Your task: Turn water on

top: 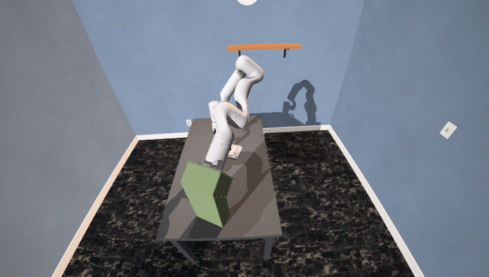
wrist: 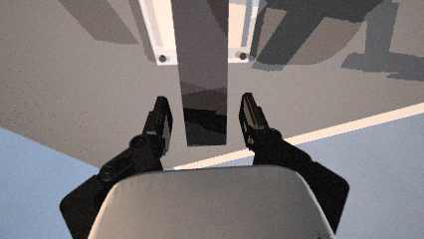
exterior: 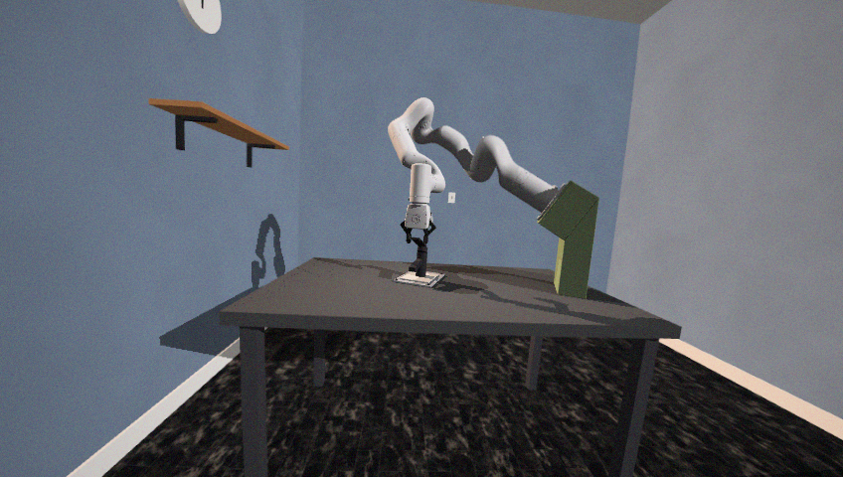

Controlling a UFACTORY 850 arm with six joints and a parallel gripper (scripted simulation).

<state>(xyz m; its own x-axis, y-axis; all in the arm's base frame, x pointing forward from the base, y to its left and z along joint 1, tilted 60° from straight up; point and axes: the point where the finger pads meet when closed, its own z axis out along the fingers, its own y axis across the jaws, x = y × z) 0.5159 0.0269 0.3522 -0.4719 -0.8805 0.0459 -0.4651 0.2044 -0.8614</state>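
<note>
The lever is 40 mm behind my hand, 40 mm to the right of it and 30 mm below it. From my hand the other things lie so: base plate 60 mm behind, 60 mm to the right, 180 mm below.
</note>
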